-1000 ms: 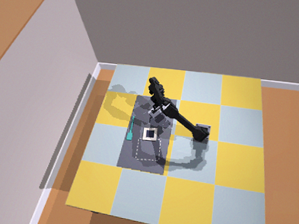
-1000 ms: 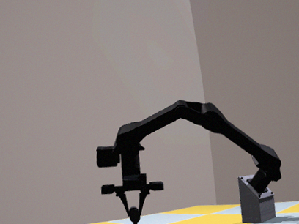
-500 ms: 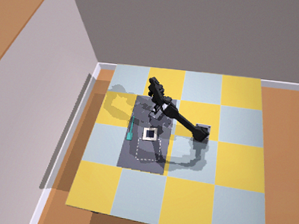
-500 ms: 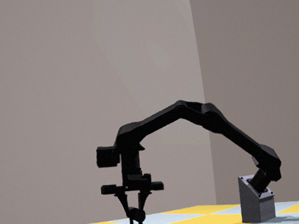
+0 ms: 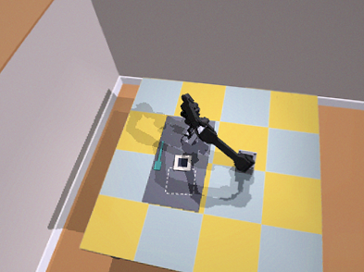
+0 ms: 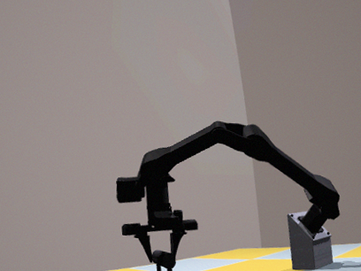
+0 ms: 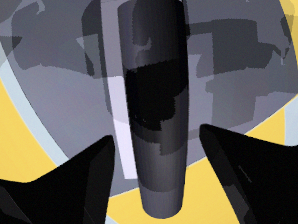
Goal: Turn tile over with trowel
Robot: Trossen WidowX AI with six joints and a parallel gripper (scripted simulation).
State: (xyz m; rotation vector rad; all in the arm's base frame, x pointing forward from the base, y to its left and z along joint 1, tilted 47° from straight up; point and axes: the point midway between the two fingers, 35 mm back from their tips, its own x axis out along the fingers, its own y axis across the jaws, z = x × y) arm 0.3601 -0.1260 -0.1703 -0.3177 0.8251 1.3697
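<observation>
My gripper tip is now 26 cm to the right of the tile, 6 cm above it and 2 cm short of it. The rest, counted from my gripper tip: teal trowel 26 cm to the left, 18 cm ahead, 6 cm below.
</observation>
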